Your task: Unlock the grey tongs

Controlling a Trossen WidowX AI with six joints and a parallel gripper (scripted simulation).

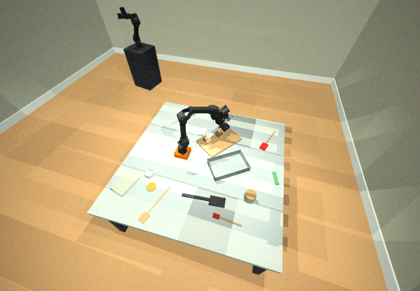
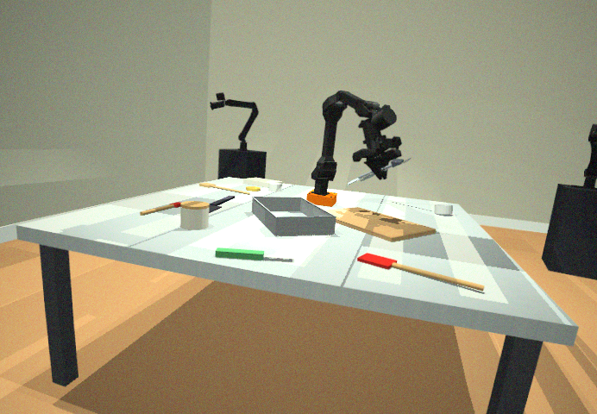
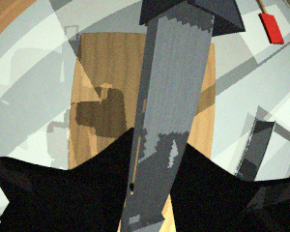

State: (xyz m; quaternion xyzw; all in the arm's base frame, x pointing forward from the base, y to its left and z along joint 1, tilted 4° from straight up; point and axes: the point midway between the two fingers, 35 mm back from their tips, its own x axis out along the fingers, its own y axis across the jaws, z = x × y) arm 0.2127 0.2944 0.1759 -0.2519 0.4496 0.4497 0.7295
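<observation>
Now: gripper tip 2 cm past the wooden board, 2 cm to the left of it and 15 cm above it. Also, from my gripper tip: red spatula (39 cm ahead, 17 cm to the left, 16 cm below); roasting tin (18 cm ahead, 25 cm to the right, 13 cm below); green-handled tool (53 cm ahead, 14 cm to the right, 15 cm below).
</observation>
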